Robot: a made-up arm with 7 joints. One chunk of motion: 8 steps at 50 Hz.
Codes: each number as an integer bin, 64 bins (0 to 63) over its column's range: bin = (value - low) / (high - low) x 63, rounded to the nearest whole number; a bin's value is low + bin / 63 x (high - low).
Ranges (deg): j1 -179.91..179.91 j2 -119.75..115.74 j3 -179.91..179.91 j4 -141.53..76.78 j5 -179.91..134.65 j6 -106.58..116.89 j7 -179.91..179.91
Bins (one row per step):
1: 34 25 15 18 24 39 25
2: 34 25 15 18 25 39 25
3: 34 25 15 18 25 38 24
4: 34 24 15 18 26 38 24
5: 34 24 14 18 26 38 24
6: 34 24 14 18 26 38 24
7: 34 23 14 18 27 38 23
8: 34 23 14 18 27 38 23
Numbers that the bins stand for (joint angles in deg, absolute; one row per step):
1: 14.28 -26.30 -94.24 -79.16 -60.08 31.76 -37.12
2: 14.28 -26.30 -94.24 -79.16 -55.08 31.76 -37.12
3: 14.28 -26.30 -94.24 -79.16 -55.08 28.21 -42.84
4: 14.28 -30.04 -94.24 -79.16 -50.09 28.21 -42.84
5: 14.28 -30.04 -99.95 -79.16 -50.09 28.21 -42.84
6: 14.28 -30.04 -99.95 -79.16 -50.09 28.21 -42.84
7: 14.28 -33.78 -99.95 -79.16 -45.10 28.21 -48.55
8: 14.28 -33.78 -99.95 -79.16 -45.10 28.21 -48.55

